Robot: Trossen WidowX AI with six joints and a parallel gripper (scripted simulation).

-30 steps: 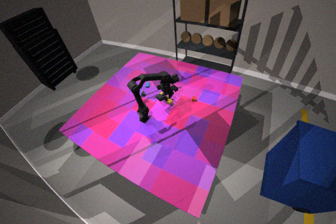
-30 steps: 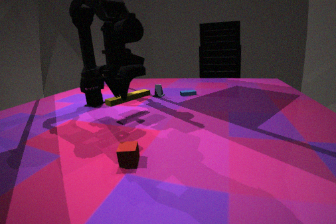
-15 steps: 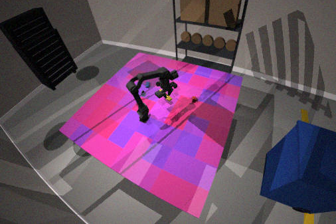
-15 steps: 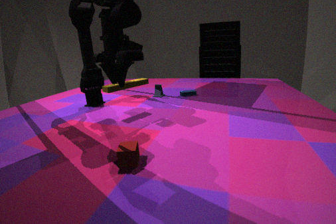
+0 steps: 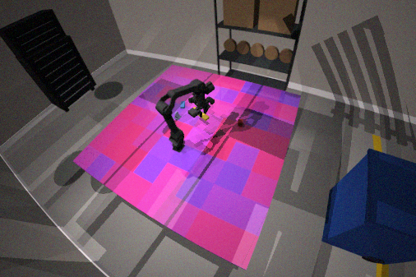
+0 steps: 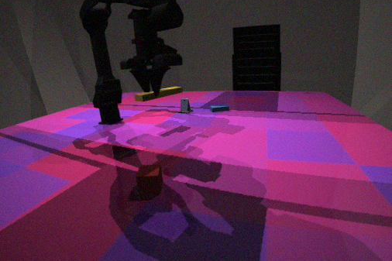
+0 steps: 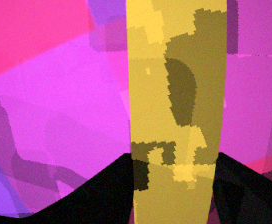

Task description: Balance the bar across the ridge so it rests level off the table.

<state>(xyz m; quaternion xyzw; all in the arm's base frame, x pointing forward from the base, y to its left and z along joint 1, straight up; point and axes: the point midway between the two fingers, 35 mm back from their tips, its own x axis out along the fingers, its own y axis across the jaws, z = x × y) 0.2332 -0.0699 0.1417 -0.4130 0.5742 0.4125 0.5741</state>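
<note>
Now: the small blue block 120 mm ahead of my gripper tip, 260 mm to the left of it and 100 mm below it. Also, from my gripper tip: red-orange cube: 120 mm ahead, 220 mm to the right, 90 mm below; yellow bar: 10 mm ahead, 30 mm to the left.
</note>
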